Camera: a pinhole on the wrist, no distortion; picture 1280 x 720 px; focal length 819.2 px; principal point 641.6 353.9 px. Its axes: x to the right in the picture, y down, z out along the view. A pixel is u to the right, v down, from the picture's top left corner.
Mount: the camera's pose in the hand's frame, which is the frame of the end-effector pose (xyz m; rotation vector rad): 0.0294 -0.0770 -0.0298 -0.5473 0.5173 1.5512
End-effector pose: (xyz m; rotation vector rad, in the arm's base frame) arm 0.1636 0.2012 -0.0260 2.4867 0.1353 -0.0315
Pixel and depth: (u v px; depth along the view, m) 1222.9 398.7 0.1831
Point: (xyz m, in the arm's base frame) 0.1870 0.0736 0.0317
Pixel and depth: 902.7 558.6 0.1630
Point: 0.1525 0.1102 -0.0382
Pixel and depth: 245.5 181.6 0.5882
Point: 0.3211 -0.2133 -0.4717
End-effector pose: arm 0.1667 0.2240 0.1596 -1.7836 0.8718 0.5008
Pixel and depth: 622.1 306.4 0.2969
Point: 0.1259 0.3828 -0.0072
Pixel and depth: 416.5 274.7 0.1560
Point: 0.2105 0.3231 0.0949
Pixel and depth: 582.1 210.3 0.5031
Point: 0.0974 0.5066 -0.1869
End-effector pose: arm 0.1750 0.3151 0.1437 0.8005 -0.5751 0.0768
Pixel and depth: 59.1 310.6 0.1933
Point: 0.1301 0.1211 0.2366
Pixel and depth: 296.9 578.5 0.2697
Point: 0.0186 0.1468 0.2570
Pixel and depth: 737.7 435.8 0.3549
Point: 0.0091 0.2872 0.3710
